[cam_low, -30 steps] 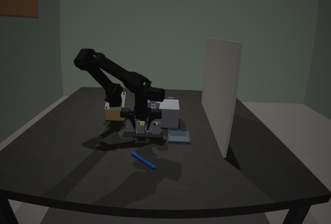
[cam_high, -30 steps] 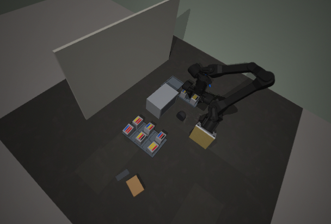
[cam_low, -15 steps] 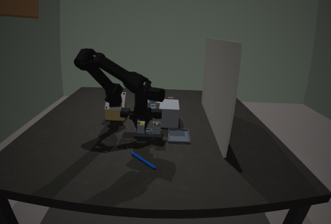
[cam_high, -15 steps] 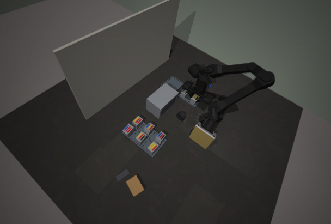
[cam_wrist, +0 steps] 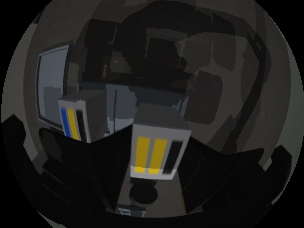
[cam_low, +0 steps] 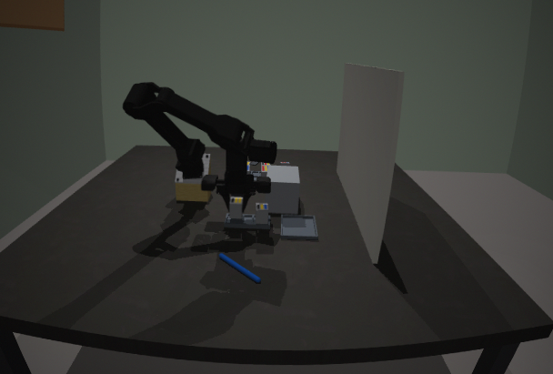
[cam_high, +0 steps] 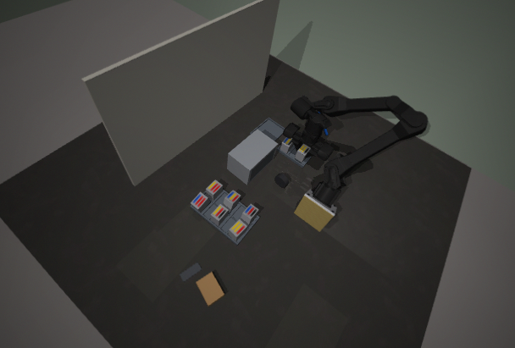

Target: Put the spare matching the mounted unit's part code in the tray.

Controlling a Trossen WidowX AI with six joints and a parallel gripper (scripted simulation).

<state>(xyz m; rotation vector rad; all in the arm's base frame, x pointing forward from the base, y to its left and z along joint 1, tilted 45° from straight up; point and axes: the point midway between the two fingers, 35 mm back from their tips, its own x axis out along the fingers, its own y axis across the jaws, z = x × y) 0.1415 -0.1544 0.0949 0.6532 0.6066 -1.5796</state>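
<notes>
My gripper tip is 170 mm short of the dark tray, 40 mm to the left of it and 30 mm above it. Round my gripper tip: grey spare 20 mm above; blue pen 240 mm to the right, 30 mm below, 10 mm ahead; grey mounted unit 150 mm to the left, 150 mm ahead, 20 mm above.
</notes>
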